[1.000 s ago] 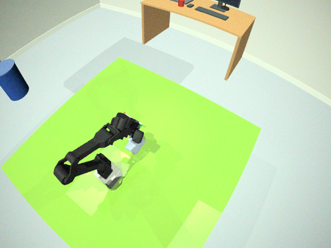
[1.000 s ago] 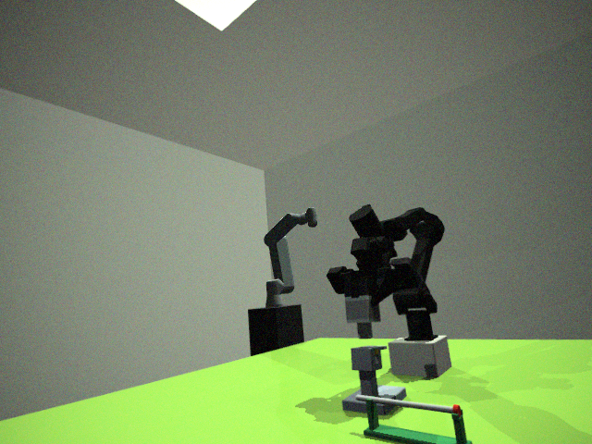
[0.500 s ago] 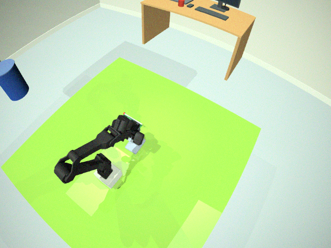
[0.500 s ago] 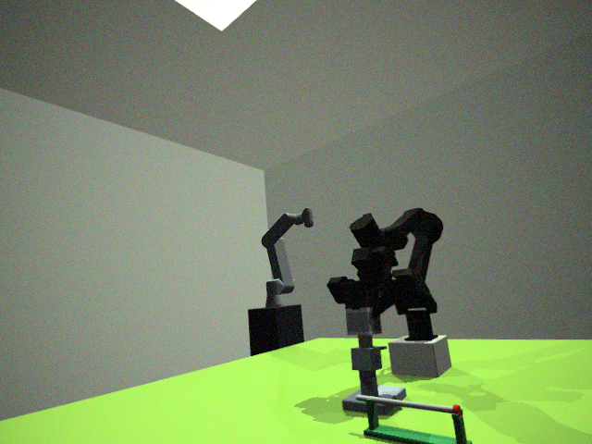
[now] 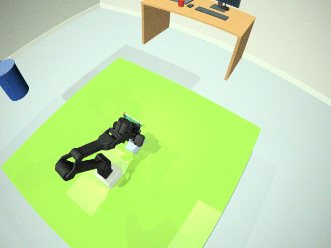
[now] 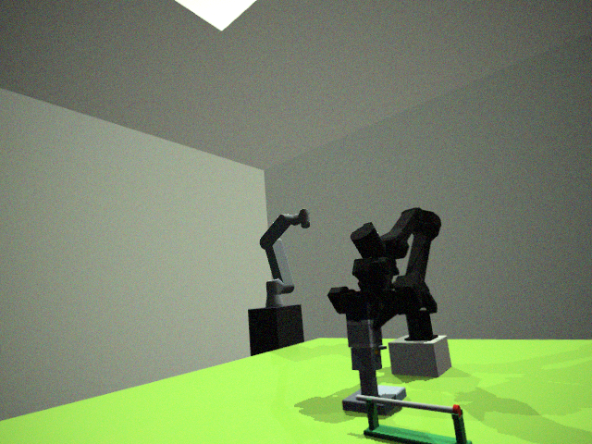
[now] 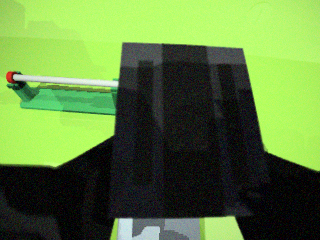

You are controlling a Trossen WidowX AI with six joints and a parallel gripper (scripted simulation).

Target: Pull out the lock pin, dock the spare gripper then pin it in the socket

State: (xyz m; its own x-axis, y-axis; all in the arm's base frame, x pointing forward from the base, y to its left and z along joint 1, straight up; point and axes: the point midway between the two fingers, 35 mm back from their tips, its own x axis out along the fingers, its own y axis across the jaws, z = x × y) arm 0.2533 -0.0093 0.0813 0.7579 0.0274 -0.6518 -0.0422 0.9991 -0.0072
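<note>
Right now my gripper tip is 10 mm past the spare gripper and 10 mm above it. From my gripper tip the other things lie so: green rack: 110 mm to the left, 110 mm below, 100 mm ahead; mount: 80 mm below, 10 mm behind.
</note>
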